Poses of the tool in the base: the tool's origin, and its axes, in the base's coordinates. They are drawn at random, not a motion.
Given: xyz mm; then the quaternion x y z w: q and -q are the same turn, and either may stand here.
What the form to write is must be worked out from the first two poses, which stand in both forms.
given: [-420 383 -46 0.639 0.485 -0.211 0.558]
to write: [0.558 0.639 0.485 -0.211 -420 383 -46]
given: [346 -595 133 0.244 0.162 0.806 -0.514]
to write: [0.514 -0.244 -0.162 -0.806 346 -595 133]
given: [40 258 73 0.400 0.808 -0.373 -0.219]
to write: [0.219 -0.400 -0.808 0.373 40 258 73]
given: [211 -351 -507 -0.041 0.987 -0.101 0.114]
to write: [0.114 -0.041 0.987 -0.101 211 -351 -507]
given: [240 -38 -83 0.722 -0.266 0.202 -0.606]
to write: [0.606 -0.722 0.266 -0.202 240 -38 -83]
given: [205 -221 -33 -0.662 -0.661 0.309 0.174]
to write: [0.174 -0.662 -0.661 0.309 205 -221 -33]
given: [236 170 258 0.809 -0.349 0.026 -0.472]
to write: [0.472 -0.809 0.349 -0.026 236 170 258]
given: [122 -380 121 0.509 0.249 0.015 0.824]
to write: [0.824 0.509 0.249 0.015 122 -380 121]
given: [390 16 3 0.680 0.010 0.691 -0.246]
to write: [0.246 -0.680 -0.010 -0.691 390 16 3]
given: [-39 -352 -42 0.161 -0.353 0.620 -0.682]
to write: [0.682 -0.161 0.353 -0.620 -39 -352 -42]
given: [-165 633 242 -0.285 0.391 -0.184 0.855]
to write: [0.855 -0.285 0.391 -0.184 -165 633 242]
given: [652 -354 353 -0.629 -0.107 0.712 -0.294]
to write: [0.294 0.629 0.107 -0.712 652 -354 353]
